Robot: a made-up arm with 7 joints.
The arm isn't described. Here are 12 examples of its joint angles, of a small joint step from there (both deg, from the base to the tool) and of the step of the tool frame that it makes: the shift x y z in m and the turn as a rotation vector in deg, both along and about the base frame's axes.
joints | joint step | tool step
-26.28 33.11 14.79 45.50 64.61 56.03 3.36 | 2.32 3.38 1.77 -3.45 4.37 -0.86 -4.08 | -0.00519 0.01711 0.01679 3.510 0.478 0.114
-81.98 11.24 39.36 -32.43 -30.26 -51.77 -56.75 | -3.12 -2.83 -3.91 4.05 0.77 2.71 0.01 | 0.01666 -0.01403 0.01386 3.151 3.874 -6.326
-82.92 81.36 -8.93 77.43 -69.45 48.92 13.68 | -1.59 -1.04 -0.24 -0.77 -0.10 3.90 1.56 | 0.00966 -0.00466 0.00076 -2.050 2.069 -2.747
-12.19 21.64 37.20 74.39 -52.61 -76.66 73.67 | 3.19 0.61 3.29 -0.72 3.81 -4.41 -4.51 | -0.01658 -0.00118 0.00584 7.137 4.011 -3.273
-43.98 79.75 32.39 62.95 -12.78 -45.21 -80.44 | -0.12 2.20 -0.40 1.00 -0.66 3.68 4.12 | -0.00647 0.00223 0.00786 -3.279 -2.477 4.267
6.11 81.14 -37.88 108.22 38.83 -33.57 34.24 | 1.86 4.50 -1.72 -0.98 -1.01 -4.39 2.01 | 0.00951 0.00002 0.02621 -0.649 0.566 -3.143
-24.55 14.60 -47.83 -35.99 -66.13 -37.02 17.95 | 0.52 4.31 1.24 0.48 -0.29 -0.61 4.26 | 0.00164 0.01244 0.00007 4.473 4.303 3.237
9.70 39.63 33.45 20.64 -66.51 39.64 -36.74 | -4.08 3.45 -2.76 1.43 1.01 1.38 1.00 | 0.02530 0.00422 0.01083 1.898 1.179 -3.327
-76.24 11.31 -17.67 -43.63 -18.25 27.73 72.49 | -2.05 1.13 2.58 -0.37 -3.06 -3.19 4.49 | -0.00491 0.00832 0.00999 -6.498 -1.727 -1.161
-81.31 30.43 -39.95 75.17 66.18 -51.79 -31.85 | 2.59 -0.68 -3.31 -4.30 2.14 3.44 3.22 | -0.00435 -0.00658 -0.01594 2.318 -2.306 -3.095
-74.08 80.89 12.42 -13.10 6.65 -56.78 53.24 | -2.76 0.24 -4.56 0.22 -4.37 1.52 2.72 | -0.00142 -0.00528 0.00282 -1.763 3.296 -6.013
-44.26 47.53 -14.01 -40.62 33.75 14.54 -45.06 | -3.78 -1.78 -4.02 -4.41 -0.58 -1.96 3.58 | -0.01423 -0.01253 0.00219 -1.653 -6.376 -9.722
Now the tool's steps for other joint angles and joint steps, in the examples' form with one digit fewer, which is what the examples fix.
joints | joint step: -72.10 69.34 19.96 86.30 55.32 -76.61 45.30 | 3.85 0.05 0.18 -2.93 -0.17 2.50 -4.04
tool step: -0.0052 0.0056 -0.0050 3.24 6.01 2.20
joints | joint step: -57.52 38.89 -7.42 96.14 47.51 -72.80 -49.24 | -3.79 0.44 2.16 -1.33 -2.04 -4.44 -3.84
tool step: 0.0150 -0.0032 0.0224 -2.94 -5.78 -4.90
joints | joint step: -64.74 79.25 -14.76 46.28 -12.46 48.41 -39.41 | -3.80 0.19 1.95 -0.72 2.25 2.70 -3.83
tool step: -0.0042 -0.0017 0.0153 -2.99 -2.82 -1.19
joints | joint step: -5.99 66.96 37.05 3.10 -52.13 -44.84 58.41 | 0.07 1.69 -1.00 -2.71 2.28 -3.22 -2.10
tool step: 0.0012 -0.0124 0.0052 7.83 -1.53 -3.24
